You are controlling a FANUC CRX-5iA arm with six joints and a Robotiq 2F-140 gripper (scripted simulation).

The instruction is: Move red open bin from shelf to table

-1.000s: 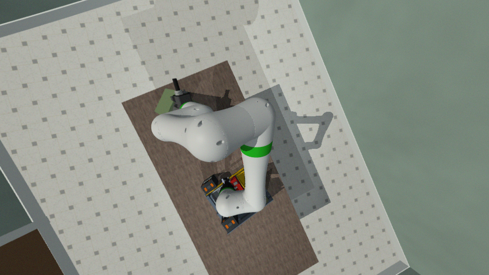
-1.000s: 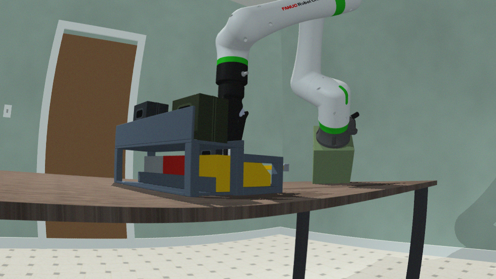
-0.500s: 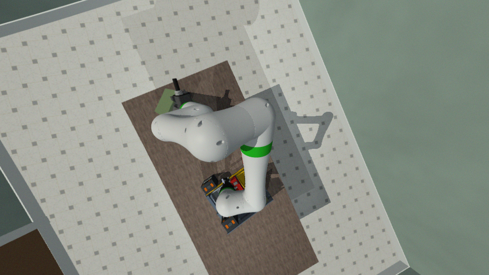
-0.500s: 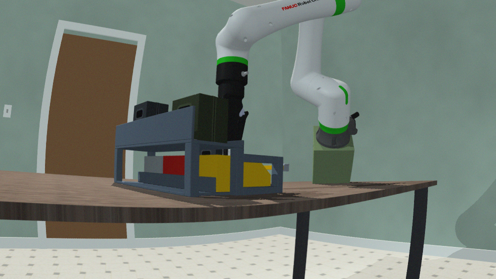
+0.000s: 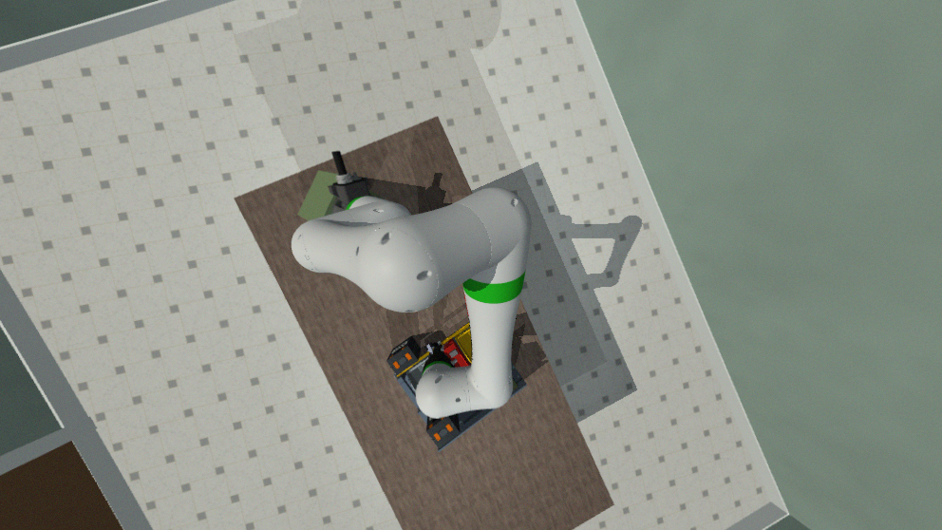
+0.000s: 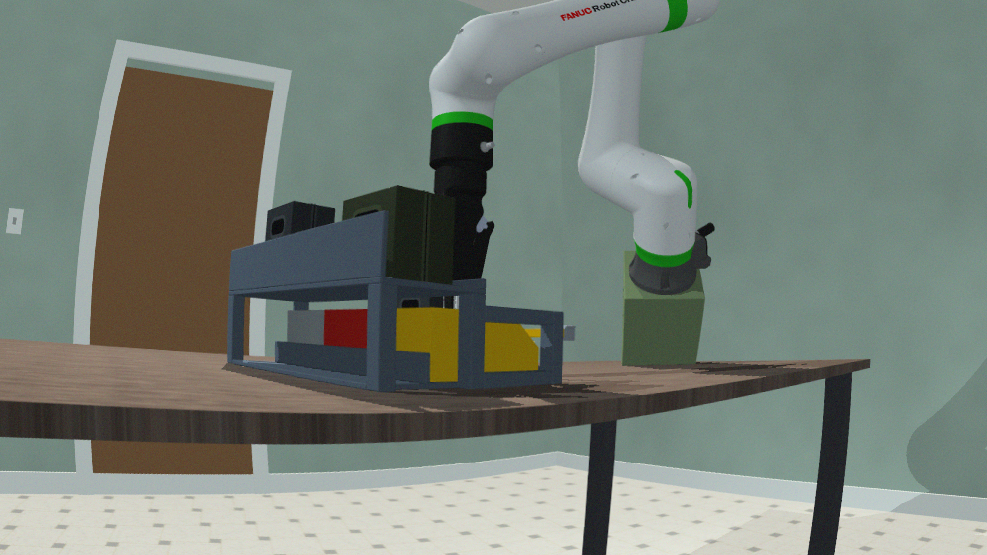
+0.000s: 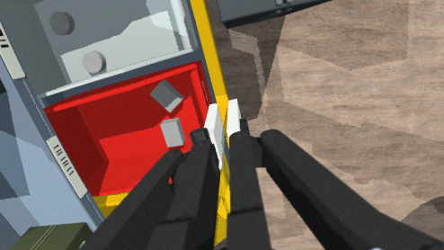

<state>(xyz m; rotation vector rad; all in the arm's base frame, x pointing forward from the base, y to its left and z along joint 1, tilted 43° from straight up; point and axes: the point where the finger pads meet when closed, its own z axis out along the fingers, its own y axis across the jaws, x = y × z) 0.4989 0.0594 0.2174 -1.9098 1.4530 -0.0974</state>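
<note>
My gripper is now 9 cm short of the red open bin, 5 cm above it and 4 cm to the right of it. Round my hand: thin yellow bar 3 cm below; grey bin 14 cm ahead, 6 cm to the right, 5 cm below; yellow bin 14 cm to the left, 5 cm below, 5 cm ahead.
</note>
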